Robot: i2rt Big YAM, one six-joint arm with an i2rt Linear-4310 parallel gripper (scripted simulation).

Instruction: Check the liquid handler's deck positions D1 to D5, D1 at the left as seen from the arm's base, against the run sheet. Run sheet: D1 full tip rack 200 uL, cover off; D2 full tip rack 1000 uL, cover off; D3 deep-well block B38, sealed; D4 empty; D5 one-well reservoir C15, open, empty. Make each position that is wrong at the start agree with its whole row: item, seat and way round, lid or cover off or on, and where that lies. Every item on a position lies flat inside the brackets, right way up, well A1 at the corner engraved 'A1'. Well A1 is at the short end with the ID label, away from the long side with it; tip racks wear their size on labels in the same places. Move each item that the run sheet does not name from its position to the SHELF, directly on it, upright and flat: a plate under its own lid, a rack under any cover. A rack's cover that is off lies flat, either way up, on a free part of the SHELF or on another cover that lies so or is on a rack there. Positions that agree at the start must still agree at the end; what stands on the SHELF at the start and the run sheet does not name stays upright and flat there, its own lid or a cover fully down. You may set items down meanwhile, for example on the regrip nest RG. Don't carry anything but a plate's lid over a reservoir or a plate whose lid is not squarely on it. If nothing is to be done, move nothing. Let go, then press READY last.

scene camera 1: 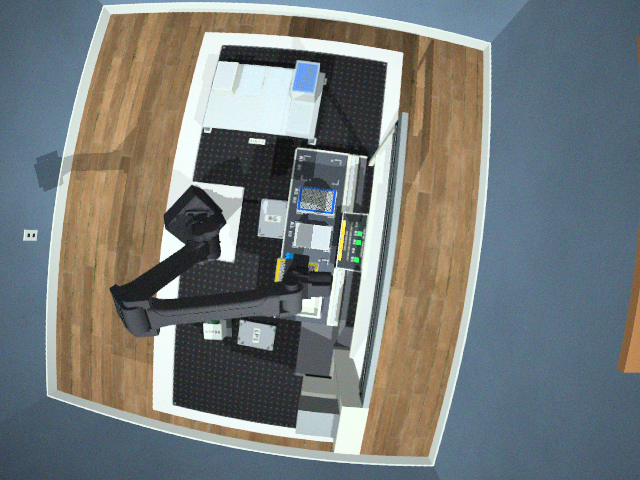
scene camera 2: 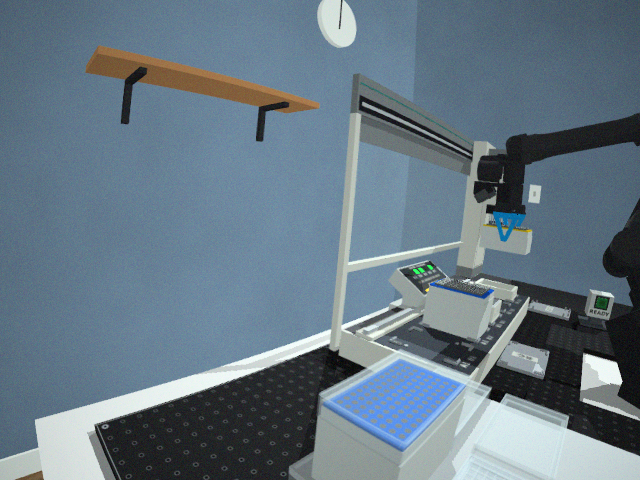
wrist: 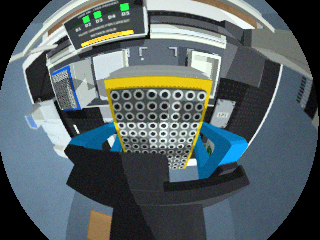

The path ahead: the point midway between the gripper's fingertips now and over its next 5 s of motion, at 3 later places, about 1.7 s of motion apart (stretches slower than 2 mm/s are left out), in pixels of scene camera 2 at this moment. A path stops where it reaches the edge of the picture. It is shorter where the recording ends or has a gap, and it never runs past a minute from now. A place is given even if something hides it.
My gripper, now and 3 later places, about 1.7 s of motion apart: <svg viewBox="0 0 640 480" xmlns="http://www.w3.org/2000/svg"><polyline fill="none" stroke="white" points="506,240 555,246 550,254 541,265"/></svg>
